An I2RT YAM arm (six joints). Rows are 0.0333 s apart.
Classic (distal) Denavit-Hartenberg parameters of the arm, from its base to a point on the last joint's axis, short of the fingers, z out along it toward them. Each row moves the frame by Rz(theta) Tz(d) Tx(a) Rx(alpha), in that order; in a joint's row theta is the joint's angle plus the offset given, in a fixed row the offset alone. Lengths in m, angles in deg.
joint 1: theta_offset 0  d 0.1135  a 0.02  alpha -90
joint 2: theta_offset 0  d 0  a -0.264  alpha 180
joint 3: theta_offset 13.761  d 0  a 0.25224  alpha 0
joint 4: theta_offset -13.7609  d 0  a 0.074  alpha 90
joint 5: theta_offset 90  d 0  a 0  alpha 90
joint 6: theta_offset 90  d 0.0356  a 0  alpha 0
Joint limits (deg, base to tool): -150..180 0..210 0..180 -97..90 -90..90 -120..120
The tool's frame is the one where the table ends.
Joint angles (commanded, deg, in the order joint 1, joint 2, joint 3, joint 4, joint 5, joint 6), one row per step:
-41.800, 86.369, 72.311, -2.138, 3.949, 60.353
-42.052, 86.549, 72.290, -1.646, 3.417, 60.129
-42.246, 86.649, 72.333, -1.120, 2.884, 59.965
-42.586, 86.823, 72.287, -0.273, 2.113, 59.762
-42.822, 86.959, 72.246, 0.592, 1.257, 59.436
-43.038, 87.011, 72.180, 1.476, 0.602, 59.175
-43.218, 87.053, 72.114, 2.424, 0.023, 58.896
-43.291, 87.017, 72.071, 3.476, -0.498, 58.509
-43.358, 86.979, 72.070, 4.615, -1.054, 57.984
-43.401, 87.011, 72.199, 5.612, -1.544, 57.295
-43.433, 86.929, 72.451, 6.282, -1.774, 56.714
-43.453, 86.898, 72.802, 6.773, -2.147, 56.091
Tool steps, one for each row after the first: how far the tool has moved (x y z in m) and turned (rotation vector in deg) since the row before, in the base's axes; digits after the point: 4 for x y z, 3 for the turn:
-0.0001, -0.0016, -0.0003, -0.235, -0.161, 0.321
-0.0001, -0.0011, 0.0006, -0.319, -0.332, 0.363
-0.0003, -0.0020, 0.0002, -0.413, -0.460, 0.457
0.0000, -0.0014, 0.0005, -0.535, -0.430, 0.674
-0.0002, -0.0011, 0.0009, -0.591, -0.491, 0.482
-0.0001, -0.0009, 0.0011, -0.677, -0.515, 0.447
0.0001, -0.0003, 0.0019, -0.914, -0.577, 0.517
0.0001, -0.0002, 0.0024, -1.110, -0.579, 0.578
0.0004, -0.0003, 0.0025, -1.195, -0.397, 0.557
-0.0001, 0.0000, 0.0033, -1.093, -0.371, 0.283
0.0001, 0.0000, 0.0033, -1.026, -0.260, 0.434

